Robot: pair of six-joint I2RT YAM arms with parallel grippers.
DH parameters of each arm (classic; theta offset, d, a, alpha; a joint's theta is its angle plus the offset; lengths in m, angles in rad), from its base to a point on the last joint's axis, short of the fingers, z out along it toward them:
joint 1: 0 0.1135 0.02 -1.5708
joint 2: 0 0 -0.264 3.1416
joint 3: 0.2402 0 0.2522 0
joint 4: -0.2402 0 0.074 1.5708
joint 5: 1.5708 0 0 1.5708
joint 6: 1.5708 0.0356 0 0
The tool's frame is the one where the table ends.
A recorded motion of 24 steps. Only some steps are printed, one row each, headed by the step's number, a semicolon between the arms.
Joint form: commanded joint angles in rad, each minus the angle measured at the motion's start. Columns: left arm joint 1, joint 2, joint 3, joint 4, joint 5, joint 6; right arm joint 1, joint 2, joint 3, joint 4, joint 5, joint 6.
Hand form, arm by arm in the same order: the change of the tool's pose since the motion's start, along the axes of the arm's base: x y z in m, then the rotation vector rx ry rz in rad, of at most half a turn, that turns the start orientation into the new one. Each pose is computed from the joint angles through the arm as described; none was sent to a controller.
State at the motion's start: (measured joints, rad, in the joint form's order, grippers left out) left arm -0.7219 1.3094 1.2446 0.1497 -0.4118 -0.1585; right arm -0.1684 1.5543 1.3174 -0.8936 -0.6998 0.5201
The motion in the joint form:
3: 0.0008 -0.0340 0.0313 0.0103 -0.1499 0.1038; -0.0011 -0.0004 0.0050 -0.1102 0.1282 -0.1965
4: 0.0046 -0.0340 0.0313 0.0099 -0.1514 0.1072; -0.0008 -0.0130 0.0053 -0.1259 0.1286 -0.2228
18: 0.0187 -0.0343 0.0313 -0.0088 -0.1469 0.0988; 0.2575 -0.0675 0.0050 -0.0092 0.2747 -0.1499
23: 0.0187 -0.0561 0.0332 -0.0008 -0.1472 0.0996; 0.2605 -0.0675 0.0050 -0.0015 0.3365 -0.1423
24: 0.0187 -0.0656 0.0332 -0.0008 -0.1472 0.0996; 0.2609 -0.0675 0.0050 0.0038 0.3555 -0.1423
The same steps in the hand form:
3: -0.0084 0.0140 0.0212 0.0370 -0.0682 0.1607; -0.0096 -0.0024 -0.0052 -0.1776 0.0178 0.0970
4: -0.0077 0.0149 0.0212 0.0406 -0.0684 0.1663; -0.0131 -0.0017 -0.0021 -0.1877 0.0065 0.1170
18: -0.0051 0.0179 0.0194 0.0463 -0.0540 0.1744; -0.0122 0.0709 0.0157 -0.3084 -0.1312 0.2437
23: -0.0108 0.0227 0.0267 0.0245 -0.0764 0.1759; -0.0111 0.0699 0.0154 -0.3611 -0.1293 0.2130
24: -0.0132 0.0248 0.0292 0.0178 -0.0831 0.1762; -0.0104 0.0694 0.0155 -0.3783 -0.1327 0.2040

